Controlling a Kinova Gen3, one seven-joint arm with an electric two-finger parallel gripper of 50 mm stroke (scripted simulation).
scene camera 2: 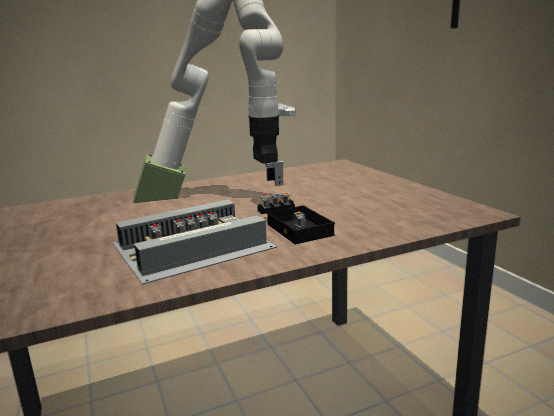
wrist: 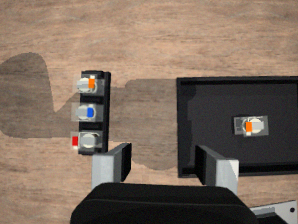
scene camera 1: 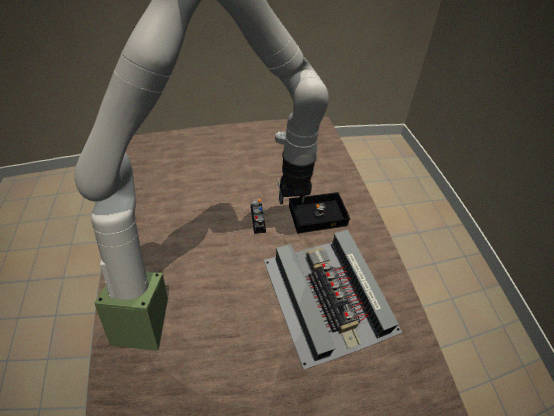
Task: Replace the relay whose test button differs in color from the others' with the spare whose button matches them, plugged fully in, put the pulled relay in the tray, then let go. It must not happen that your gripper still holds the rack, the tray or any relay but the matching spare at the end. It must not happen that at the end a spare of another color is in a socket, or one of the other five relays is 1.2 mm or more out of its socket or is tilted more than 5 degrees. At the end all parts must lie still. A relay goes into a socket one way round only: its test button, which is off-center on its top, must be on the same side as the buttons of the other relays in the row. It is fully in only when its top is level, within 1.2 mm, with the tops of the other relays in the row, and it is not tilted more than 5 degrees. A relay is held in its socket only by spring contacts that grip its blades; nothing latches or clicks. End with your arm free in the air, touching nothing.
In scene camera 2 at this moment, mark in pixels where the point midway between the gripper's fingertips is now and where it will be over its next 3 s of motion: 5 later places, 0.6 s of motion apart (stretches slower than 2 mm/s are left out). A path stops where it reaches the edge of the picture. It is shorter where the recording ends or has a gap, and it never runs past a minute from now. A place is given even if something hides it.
My gripper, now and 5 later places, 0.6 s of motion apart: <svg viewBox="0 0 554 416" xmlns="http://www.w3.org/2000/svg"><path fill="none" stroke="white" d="M274 182L260 174L250 166L246 163L248 163L250 164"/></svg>
